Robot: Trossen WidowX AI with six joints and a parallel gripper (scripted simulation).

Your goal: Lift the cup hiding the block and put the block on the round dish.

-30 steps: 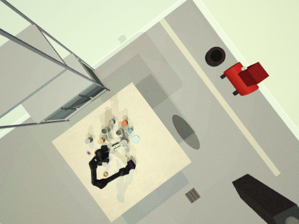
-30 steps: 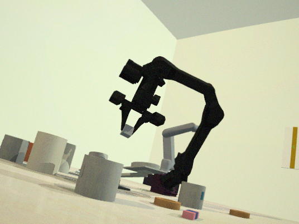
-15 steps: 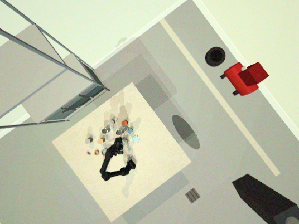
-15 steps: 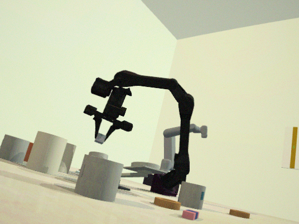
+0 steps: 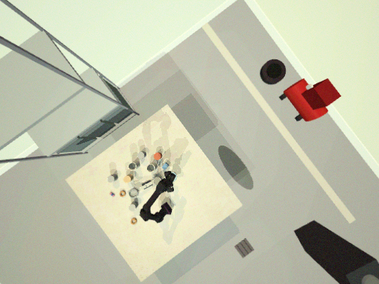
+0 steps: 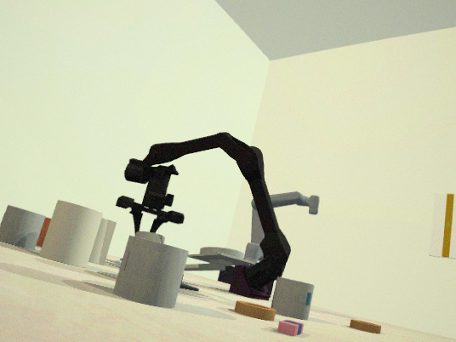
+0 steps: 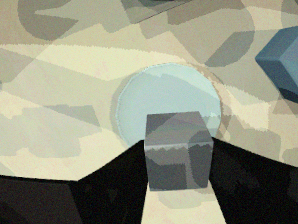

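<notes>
Right now my gripper tip is 1 cm to the left of the light blue round dish and 7 cm above it. Also, from my gripper tip: balance beam: 5 cm ahead, 25 cm to the left, 4 cm below; balance: 5 cm ahead, 25 cm to the left, 5 cm below; pale block: 1 cm above.
</notes>
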